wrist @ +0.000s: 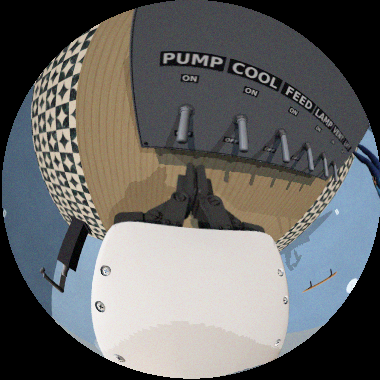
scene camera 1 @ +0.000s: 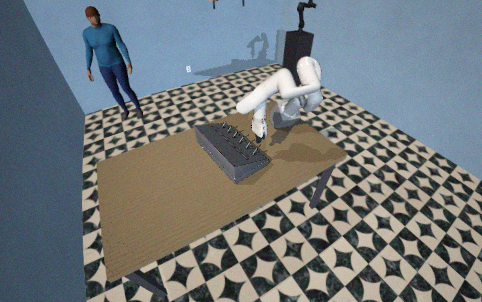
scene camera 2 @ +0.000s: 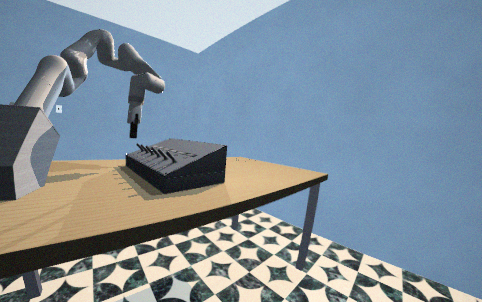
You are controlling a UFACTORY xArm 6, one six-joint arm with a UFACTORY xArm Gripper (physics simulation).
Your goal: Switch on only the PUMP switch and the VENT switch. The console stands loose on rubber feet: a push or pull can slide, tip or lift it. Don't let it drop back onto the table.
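Places are measured from the arm's base along level axes (x back, y left, z down), in millimetres.
Pixels of known places: gripper, between the fingertips: (wrist: 192, 175) (scene camera 1: 258, 142) (scene camera 2: 133, 138); arm's base, origin of its link: (scene camera 1: 289, 109) (scene camera 2: 26, 121).
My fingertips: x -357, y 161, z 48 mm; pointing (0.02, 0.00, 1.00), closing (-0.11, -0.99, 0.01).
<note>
For each thing: its top centre in the pictures, then the offset to it from my fingertips. Level surfaces: height alone.
- PUMP switch, centre of its top: (wrist: 182, 129) (scene camera 1: 255, 149) dx -37, dy +21, dz +25 mm
- VENT switch, centre of its top: (wrist: 329, 171) (scene camera 1: 229, 127) dx -85, dy -263, dz +25 mm
- COOL switch, centre of its top: (wrist: 248, 139) dx -49, dy -50, dz +25 mm
- FEED, centre of its top: (wrist: 291, 153) dx -61, dy -121, dz +25 mm
- LAMP, centre of its top: (wrist: 315, 163) dx -73, dy -192, dz +25 mm
- LIFT, centre of its top: (wrist: 338, 176) dx -97, dy -334, dz +25 mm
- wooden table, height of its surface: dz +151 mm
The dark grey console (scene camera 1: 215, 154) (scene camera 2: 200, 169) (wrist: 240, 35) rests on the table, its row of levers along its low edge. The PUMP switch (scene camera 1: 255, 151) (wrist: 183, 125) is at one end, its lever leaning down over its OFF label. The VENT switch (scene camera 1: 229, 130) (wrist: 324, 166), second from the other end, also leans toward the low edge; its OFF label is not readable. My gripper (scene camera 1: 260, 140) (scene camera 2: 133, 136) (wrist: 192, 175) is shut and empty. It hangs above and just outside the low edge, near the PUMP lever and slightly toward COOL, with no contact visible.
The COOL switch (wrist: 242, 133) stands beside PUMP, followed by FEED (wrist: 284, 146) and LAMP (wrist: 309, 157); these levers also lean toward the low edge. LIFT (wrist: 335, 170) is beyond VENT. The wooden table (scene camera 1: 150, 210) (scene camera 2: 260, 172) extends around the console. A person (scene camera 1: 106, 47) stands beyond the table.
</note>
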